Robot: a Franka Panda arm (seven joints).
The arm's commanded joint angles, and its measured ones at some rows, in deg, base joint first. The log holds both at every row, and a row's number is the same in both.
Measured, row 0:
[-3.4 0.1 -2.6 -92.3 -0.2 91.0 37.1]
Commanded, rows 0 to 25:
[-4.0 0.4 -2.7 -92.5 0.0 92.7 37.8]
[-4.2 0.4 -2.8 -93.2 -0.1 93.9 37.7]
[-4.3 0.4 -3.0 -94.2 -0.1 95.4 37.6]
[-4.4 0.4 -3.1 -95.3 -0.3 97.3 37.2]
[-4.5 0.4 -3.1 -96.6 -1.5 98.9 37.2]
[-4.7 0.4 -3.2 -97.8 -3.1 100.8 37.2]
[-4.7 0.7 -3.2 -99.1 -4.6 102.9 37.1]
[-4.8 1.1 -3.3 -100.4 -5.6 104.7 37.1]
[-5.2 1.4 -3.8 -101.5 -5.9 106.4 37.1]
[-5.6 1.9 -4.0 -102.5 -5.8 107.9 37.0]
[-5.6 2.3 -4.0 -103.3 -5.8 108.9 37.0]
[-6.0 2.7 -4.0 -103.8 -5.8 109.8 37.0]
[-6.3 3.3 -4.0 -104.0 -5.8 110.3 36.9]
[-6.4 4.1 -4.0 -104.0 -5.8 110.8 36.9]
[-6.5 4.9 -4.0 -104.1 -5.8 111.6 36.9]
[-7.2 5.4 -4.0 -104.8 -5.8 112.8 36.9]
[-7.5 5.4 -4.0 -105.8 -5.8 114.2 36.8]
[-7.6 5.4 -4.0 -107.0 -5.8 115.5 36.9]
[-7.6 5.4 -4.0 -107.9 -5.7 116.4 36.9]
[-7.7 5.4 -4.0 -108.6 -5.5 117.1 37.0]
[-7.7 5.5 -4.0 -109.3 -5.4 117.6 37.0]
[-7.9 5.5 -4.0 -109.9 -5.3 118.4 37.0]
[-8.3 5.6 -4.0 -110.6 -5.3 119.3 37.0]
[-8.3 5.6 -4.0 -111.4 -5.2 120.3 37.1]
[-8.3 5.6 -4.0 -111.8 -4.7 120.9 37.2]
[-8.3 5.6 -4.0 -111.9 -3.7 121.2 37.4]
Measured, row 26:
[-8.0 6.5 -4.2 -109.9 -4.9 118.8 37.1]
